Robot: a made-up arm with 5 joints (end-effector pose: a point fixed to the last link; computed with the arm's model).
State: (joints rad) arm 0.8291 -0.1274 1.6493 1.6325 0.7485
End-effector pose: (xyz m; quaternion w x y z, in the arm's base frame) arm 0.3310 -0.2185 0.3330 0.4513 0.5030 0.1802 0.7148
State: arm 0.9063 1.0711 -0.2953 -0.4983 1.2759
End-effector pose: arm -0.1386 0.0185 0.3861 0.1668 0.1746 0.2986 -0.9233
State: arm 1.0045 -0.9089 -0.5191 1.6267 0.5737
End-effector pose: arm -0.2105 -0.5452 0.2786 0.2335 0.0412 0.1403 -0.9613
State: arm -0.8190 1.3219 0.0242 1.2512 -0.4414
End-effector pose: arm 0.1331 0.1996 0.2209 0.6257 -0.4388 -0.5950 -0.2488
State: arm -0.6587 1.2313 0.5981 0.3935 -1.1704
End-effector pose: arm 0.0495 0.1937 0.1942 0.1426 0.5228 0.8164 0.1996
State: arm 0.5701 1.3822 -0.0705 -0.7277 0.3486
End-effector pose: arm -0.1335 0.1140 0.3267 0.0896 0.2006 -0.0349 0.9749
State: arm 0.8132 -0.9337 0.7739 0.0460 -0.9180
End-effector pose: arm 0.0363 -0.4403 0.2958 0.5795 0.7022 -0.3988 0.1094
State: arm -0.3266 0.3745 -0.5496 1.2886 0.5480
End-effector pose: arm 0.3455 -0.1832 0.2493 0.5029 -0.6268 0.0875 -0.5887
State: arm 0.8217 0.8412 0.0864 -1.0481 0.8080
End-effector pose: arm -0.1132 0.0588 0.3397 0.2705 -0.2420 -0.3915 0.8456
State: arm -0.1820 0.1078 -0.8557 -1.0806 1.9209
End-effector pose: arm 0.1776 -0.3486 0.3414 0.5952 -0.1517 -0.4691 0.6345
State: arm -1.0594 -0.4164 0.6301 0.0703 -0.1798
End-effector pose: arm 0.2079 -0.2797 -0.0516 0.6166 0.6905 0.3772 0.0247
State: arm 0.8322 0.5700 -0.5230 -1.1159 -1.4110
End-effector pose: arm -0.0422 -0.1317 0.4180 0.2359 0.8701 -0.0866 0.4239
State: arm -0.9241 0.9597 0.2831 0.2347 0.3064
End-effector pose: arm 0.1971 0.1236 0.1397 0.0937 -0.7958 -0.2369 -0.5494
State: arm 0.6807 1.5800 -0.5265 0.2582 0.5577
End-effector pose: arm -0.0983 0.1548 0.3693 0.4220 -0.3481 -0.2977 -0.7823
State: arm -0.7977 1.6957 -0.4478 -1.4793 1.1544
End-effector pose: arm 0.1409 0.1036 0.3339 0.2530 0.5759 -0.2362 0.7406
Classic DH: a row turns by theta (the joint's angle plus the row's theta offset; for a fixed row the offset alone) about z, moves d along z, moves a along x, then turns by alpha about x. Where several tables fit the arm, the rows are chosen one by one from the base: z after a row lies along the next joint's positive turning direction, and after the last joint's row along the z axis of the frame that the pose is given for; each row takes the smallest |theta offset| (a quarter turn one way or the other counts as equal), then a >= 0, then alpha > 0; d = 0 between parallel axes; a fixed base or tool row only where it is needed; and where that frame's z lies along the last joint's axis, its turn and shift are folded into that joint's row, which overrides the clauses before.
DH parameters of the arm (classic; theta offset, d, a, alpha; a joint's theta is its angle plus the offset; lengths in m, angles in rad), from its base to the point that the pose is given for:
base (fixed): 0 0.1254 -0.0242 1.5708
joint 1: 0 0.1643 -0.0902 -1.5708
joint 2: 1.4264 -0.0915 -0.1039 -1.8081
joint 3: 0.2989 -0.2994 0.0754 1.9749
joint 4: -1.3038 0.2519 -0.0372 1.8159
joint 5: -1.1014 0.0265 -0.0016 -0.9009
tool (fixed): 2.5237 0.0358 0 0

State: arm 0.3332 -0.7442 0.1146 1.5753 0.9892
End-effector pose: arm 0.0958 -0.4566 0.3705 0.0450 -0.3693 0.2603 -0.8910
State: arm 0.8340 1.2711 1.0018 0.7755 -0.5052
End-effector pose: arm -0.0469 0.2541 0.1328 0.5698 0.0576 0.5731 0.5861
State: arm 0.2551 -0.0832 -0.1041 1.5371 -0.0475
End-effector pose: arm 0.2063 -0.2414 0.3936 0.1705 -0.5804 -0.3343 -0.7227
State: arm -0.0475 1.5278 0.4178 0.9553 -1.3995
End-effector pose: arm -0.0899 0.2163 0.2456 0.1994 0.1196 0.9488 0.2139
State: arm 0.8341 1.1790 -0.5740 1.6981 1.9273
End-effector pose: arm -0.0427 0.1195 0.4387 0.8387 -0.4380 0.0468 -0.3202
